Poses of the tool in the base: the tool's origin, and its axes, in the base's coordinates. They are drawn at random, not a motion.
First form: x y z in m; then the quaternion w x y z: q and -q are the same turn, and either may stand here.
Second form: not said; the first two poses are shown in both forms.
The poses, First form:
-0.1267 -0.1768 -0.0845 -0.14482 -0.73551 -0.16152 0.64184
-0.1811 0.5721 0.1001 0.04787 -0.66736 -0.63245 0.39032
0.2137 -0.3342 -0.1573 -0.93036 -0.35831 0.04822 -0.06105
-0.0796 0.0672 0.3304 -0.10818 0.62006 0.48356 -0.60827
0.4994 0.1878 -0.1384 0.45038 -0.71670 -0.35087 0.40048
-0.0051 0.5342 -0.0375 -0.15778 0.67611 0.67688 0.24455
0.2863 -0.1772 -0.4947 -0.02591 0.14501 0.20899 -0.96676
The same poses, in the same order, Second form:
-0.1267 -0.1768 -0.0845 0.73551 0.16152 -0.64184 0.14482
-0.1811 0.5721 0.1001 -0.66736 -0.63245 0.39032 0.04787
0.2137 -0.3342 -0.1573 0.35831 -0.04822 0.06105 0.93036
-0.0796 0.0672 0.3304 -0.62006 -0.48356 0.60827 0.10818
0.4994 0.1878 -0.1384 -0.71670 -0.35087 0.40048 0.45038
-0.0051 0.5342 -0.0375 -0.67611 -0.67688 -0.24455 0.15778
0.2863 -0.1772 -0.4947 -0.14501 -0.20899 0.96676 0.02591

